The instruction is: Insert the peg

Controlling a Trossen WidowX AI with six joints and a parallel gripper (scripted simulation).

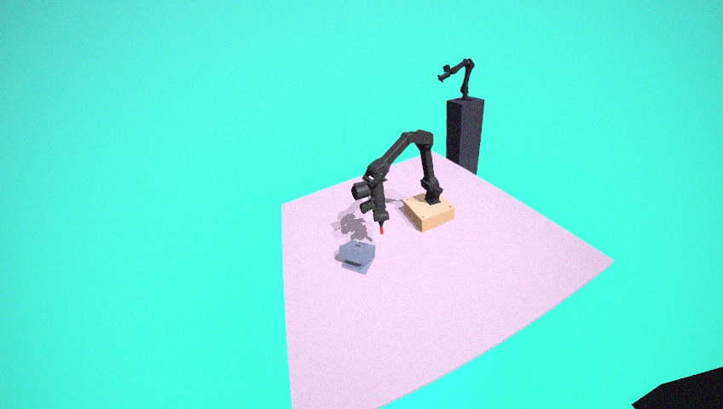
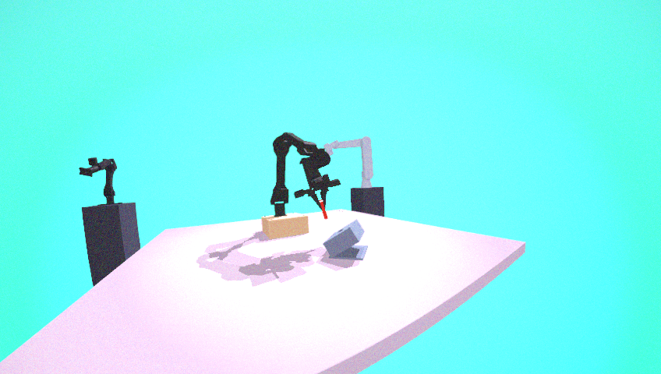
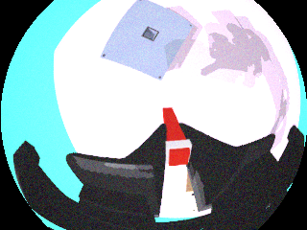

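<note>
The sloped panel is 130 mm ahead of my gripper tip, 90 mm below it and 30 mm to the left of it. From my gripper tip the other things lie so: red peg (20 mm above).
</note>
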